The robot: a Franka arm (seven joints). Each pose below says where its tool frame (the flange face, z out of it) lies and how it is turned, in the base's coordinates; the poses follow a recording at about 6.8 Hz.
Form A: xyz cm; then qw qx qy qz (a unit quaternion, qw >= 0).
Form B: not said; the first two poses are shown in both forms.
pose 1, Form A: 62.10 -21.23 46.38 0.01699 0.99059 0.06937 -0.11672
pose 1, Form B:
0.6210 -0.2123 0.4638
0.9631 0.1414 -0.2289
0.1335 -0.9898 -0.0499
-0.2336 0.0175 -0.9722

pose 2, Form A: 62.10 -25.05 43.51 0.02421 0.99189 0.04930 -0.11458
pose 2, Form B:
0.6210 -0.2505 0.4351
0.9689 0.1033 -0.2249
0.0923 -0.9940 -0.0593
-0.2297 0.0367 -0.9726

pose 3, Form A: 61.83 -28.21 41.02 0.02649 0.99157 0.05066 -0.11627
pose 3, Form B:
0.6183 -0.2821 0.4102
0.9678 0.1066 -0.2279
0.0943 -0.9935 -0.0643
-0.2333 0.0408 -0.9716

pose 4, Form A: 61.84 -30.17 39.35 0.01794 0.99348 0.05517 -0.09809
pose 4, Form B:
0.6184 -0.3017 0.3935
0.9747 0.1131 -0.1929
0.1061 -0.9933 -0.0465
-0.1969 0.0248 -0.9801

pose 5, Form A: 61.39 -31.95 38.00 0.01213 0.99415 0.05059 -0.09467
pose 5, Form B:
0.6139 -0.3195 0.3800
0.9770 0.1029 -0.1870
0.0983 -0.9946 -0.0337
-0.1895 0.0145 -0.9818

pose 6, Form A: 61.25 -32.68 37.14 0.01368 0.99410 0.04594 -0.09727
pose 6, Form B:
0.6125 -0.3268 0.3714
0.9769 0.0940 -0.1921
0.0887 -0.9954 -0.0361
-0.1947 0.0183 -0.9807

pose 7, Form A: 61.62 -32.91 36.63 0.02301 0.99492 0.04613 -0.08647
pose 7, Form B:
0.6162 -0.3291 0.3663
0.9808 0.0958 -0.1699
0.0878 -0.9947 -0.0538
-0.1742 0.0378 -0.9840

